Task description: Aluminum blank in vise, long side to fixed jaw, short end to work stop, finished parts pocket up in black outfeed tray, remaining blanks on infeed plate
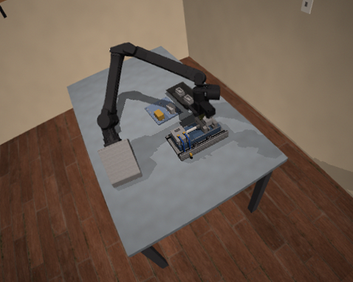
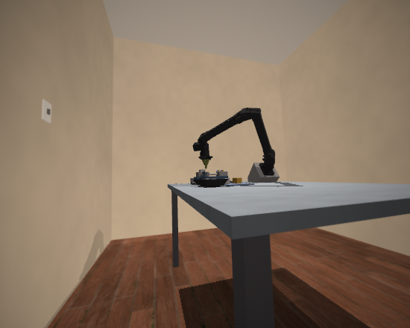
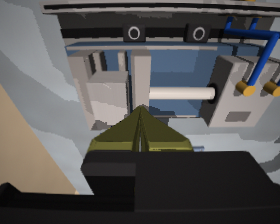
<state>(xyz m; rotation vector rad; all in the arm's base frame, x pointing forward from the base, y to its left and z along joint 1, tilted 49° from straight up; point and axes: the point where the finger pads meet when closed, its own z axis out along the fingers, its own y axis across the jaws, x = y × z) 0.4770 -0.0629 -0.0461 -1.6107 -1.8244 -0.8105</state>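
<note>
Right now my hand is 90 mm above the blue vise base and 40 mm past it. The rest, counted from my hand: yellow brass blank 240 mm to the left, 170 mm behind, 100 mm below.
</note>
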